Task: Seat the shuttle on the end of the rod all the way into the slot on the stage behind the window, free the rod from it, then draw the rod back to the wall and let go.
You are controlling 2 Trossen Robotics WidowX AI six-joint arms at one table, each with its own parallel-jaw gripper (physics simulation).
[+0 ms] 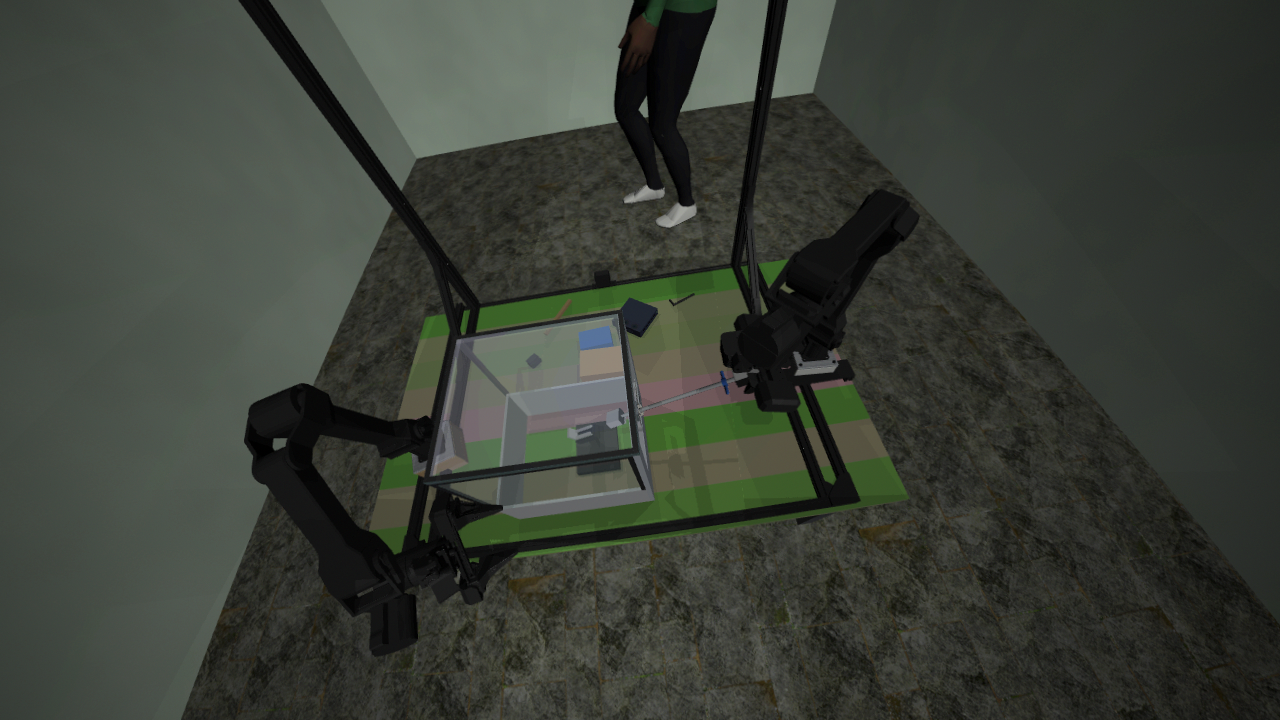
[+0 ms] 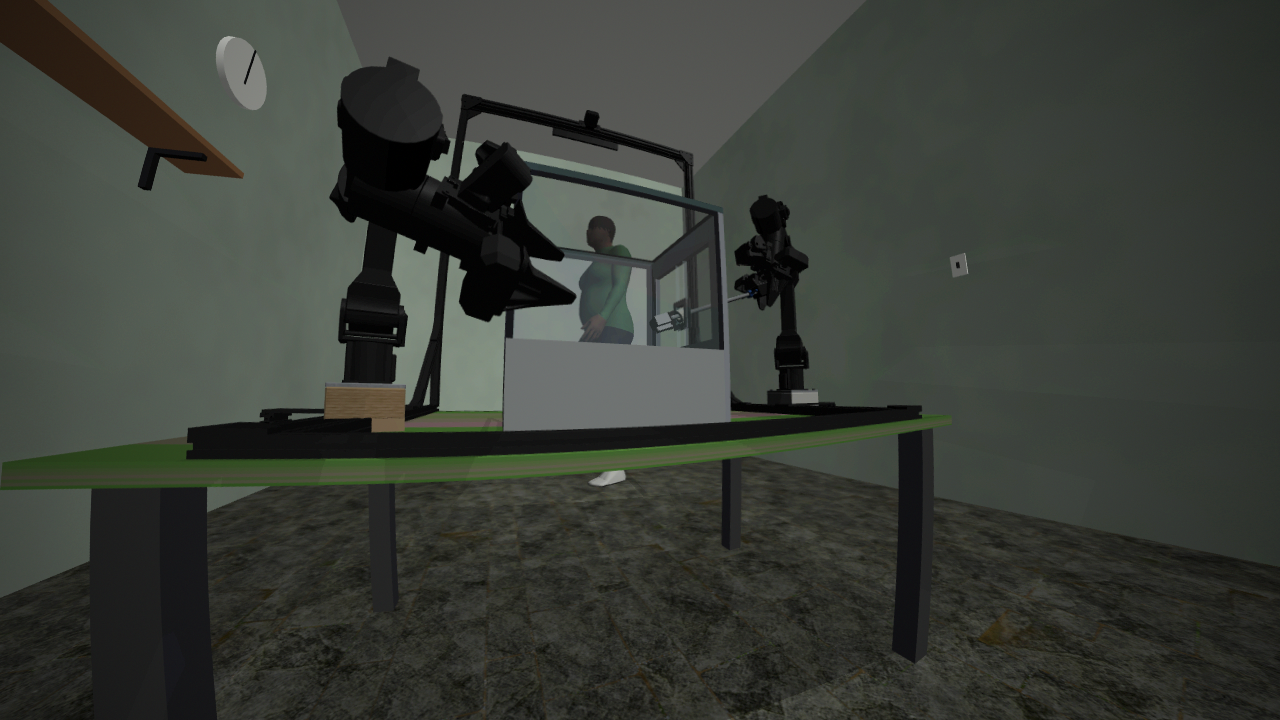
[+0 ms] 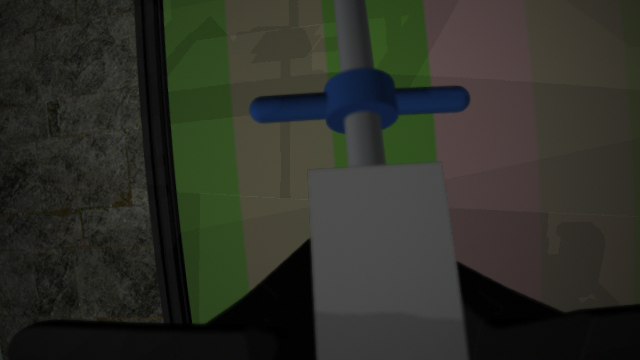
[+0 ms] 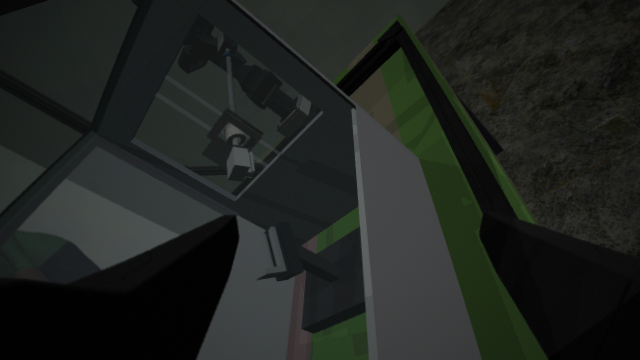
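Where they show: left gripper, fingertip midpoint: [image 1: 744, 387] [image 2: 765, 308] [image 4: 248, 57]; right gripper, fingertip midpoint: [image 1: 510, 529] [image 2: 567, 276] [image 4: 359, 225]; left arm's base, link origin: [image 1: 812, 349] [image 2: 792, 390]; right arm's base, link origin: [image 2: 367, 383].
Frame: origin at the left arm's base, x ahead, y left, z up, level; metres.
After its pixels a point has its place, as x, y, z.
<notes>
A thin grey rod [image 1: 683, 396] @(0.346, 0.183, 0.177) [image 3: 354, 39] @(0.287, 0.176, 0.200) [image 4: 229, 80] runs through the wall of the glass-walled box [image 1: 545, 323] @(0.579, 0.072, 0.290) [image 2: 719, 286] @(0.437, 0.319, 0.156). My left gripper [image 1: 757, 380] @(0.232, 0.175, 0.175) [image 2: 757, 292] @(0.232, 0.175, 0.175) [image 3: 358, 251] @(0.232, 0.175, 0.175) is shut on the rod's grey handle block [image 3: 379, 232] @(0.247, 0.172, 0.223), just behind the blue cross collar [image 1: 725, 383] @(0.272, 0.180, 0.207) [image 3: 359, 100] @(0.271, 0.175, 0.210). The light grey shuttle [image 1: 615, 417] @(0.479, 0.195, 0.135) [image 2: 666, 322] @(0.476, 0.207, 0.120) [image 4: 239, 162] @(0.492, 0.206, 0.126) hangs on the rod's end just inside the wall. The stage [image 1: 599, 452] [image 4: 333, 286] with its slot piece [image 1: 583, 432] [image 4: 278, 251] lies beyond it. My right gripper [image 2: 562, 275] @(0.668, 0.384, 0.123) is open and empty outside the box's far side.
A navy block [image 1: 639, 316] @(0.431, -0.190, -0.033) lies on the table behind the box. Blue [image 1: 596, 337] @(0.555, -0.119, -0.020) and tan [image 1: 602, 363] @(0.533, -0.018, 0.000) blocks lie inside it, with grey inner walls [image 1: 566, 396]. Black frame posts [image 1: 755, 143] @(0.118, -0.358, 0.339) rise at the table's back. A person [image 1: 659, 107] stands behind.
</notes>
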